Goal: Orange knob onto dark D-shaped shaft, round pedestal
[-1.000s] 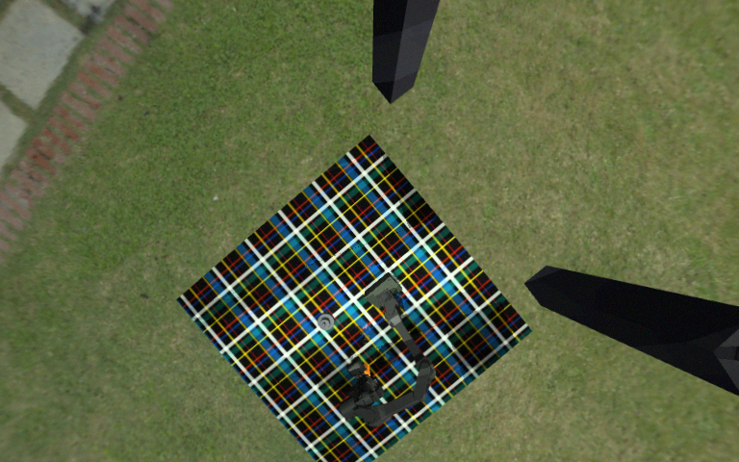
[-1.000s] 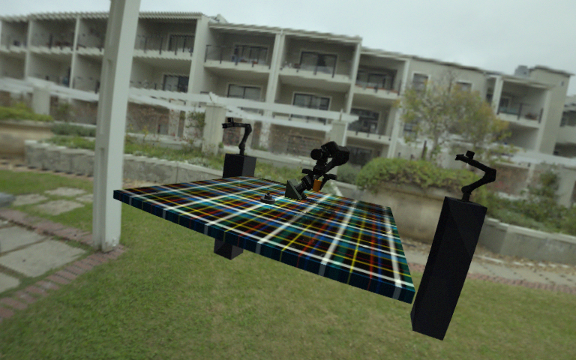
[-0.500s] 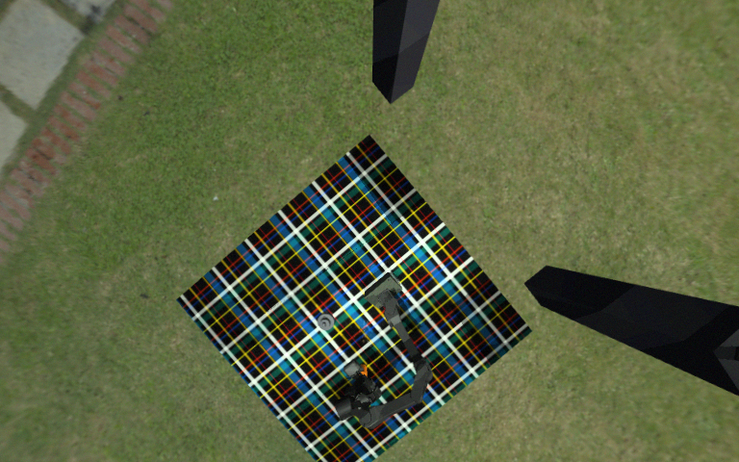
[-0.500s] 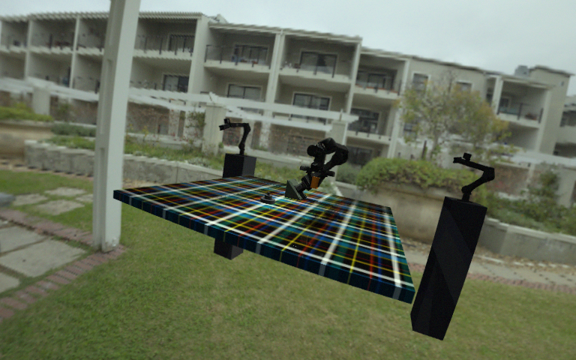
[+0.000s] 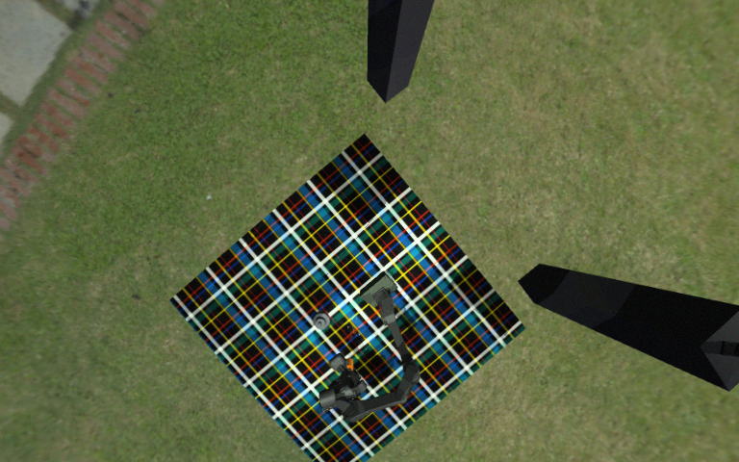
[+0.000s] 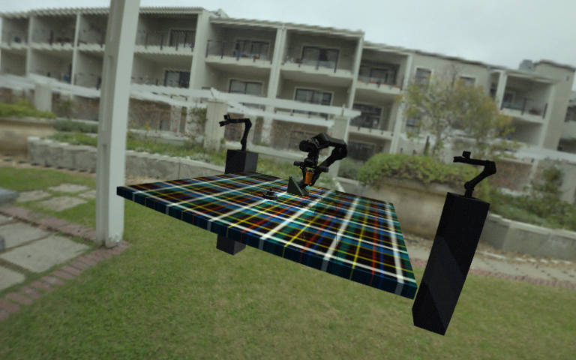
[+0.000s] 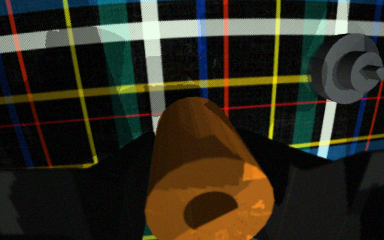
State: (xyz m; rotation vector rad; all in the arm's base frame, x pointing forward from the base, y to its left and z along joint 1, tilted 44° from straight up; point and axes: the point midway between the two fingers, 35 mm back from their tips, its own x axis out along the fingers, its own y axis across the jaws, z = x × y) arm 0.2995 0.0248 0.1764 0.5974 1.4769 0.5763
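Now: the round dark pedestal 20 cm to the right of my gripper tip, 11 cm below it and 2 cm ahead of it. The rest, counted from my gripper tip: orange knob (2 cm above).
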